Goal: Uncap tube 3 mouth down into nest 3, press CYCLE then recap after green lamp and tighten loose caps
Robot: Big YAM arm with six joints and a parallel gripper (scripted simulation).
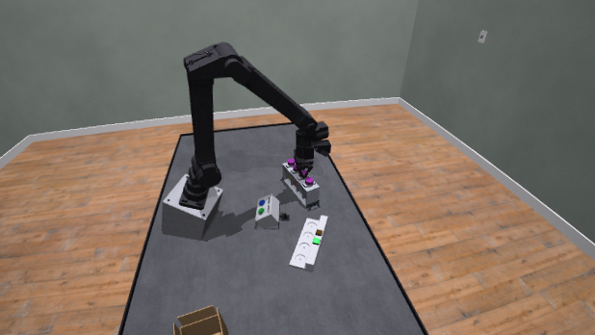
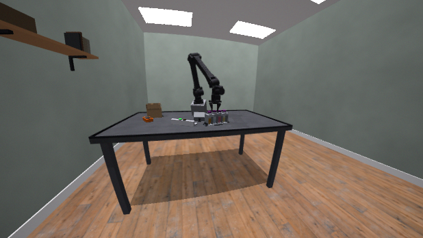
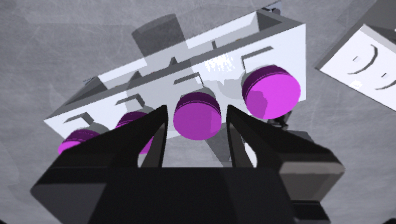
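My gripper is now right at the cap. Also, from my hand: blue key (17 cm behind, 11 cm to the right, 5 cm below); key housing (16 cm behind, 13 cm to the right, 7 cm below); green key (18 cm behind, 15 cm to the right, 5 cm below).
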